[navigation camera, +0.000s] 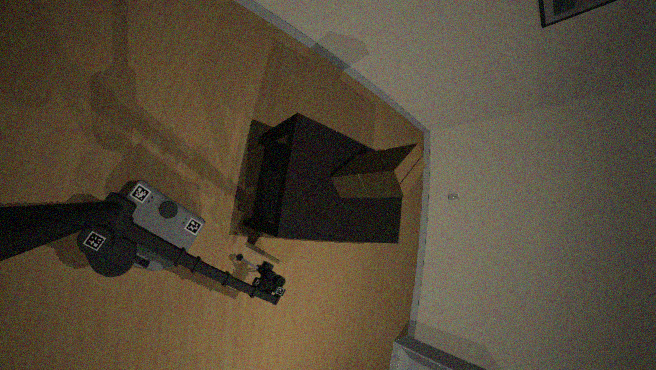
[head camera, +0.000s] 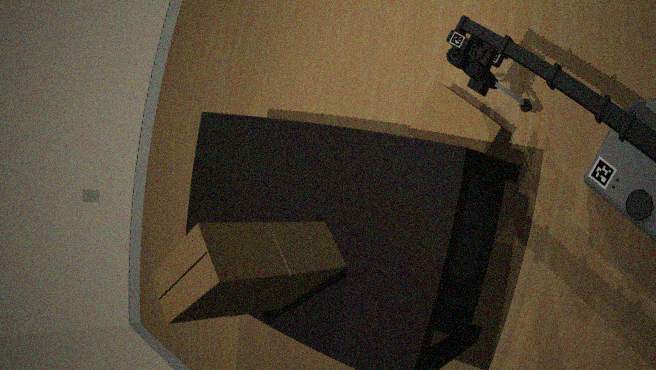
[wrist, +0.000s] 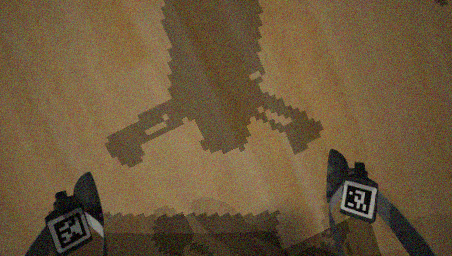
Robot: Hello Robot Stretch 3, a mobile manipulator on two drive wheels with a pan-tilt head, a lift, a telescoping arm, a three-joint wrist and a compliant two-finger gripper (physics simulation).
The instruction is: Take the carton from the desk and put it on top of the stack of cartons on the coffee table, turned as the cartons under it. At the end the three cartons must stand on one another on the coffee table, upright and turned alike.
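Frame: origin at the robot's base, x right, y back, z down, level; metres.
Where they show: gripper, fingertip midpoint: [navigation camera: 252, 262] [head camera: 503, 92]; robot's base at its link origin: [navigation camera: 168, 208] [head camera: 637, 203].
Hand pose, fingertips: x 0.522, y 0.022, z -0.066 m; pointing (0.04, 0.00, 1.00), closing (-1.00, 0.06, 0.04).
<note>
Each offset is from my fingertips to the top centre of the thing. Level surfaces: height alone.
Two brown cartons {dx +0.055, dy -0.620, dz -0.745 m} [head camera: 245, 250] [navigation camera: 370, 185] stand stacked at the wall end of the dark coffee table {dz -0.384 m} [head camera: 325, 170] [navigation camera: 345, 220]; a thin line marks their joint, and the top shows a dark seam. My gripper [wrist: 215, 180] is open, its fingers wide apart over the wood floor in the wrist view. In the head and navigation views my wrist [head camera: 477, 65] [navigation camera: 270, 277] hangs beyond the table's near corner, away from the stack. A thin brown strip {dx +0.060, dy -0.176, dz -0.055 m} [head camera: 482, 107] [navigation camera: 262, 252] lies between wrist and table; I cannot tell whether it is the third carton's side. The desk cannot be made out.
My grey base [head camera: 627, 170] [navigation camera: 167, 215] stands off the table's near end, with the long arm [head camera: 575, 82] [navigation camera: 212, 272] reaching past it. A wall with a grey baseboard [head camera: 137, 200] [navigation camera: 422, 225] runs behind the stack. A grey piece [navigation camera: 440, 355] shows at the navigation view's lower right.
</note>
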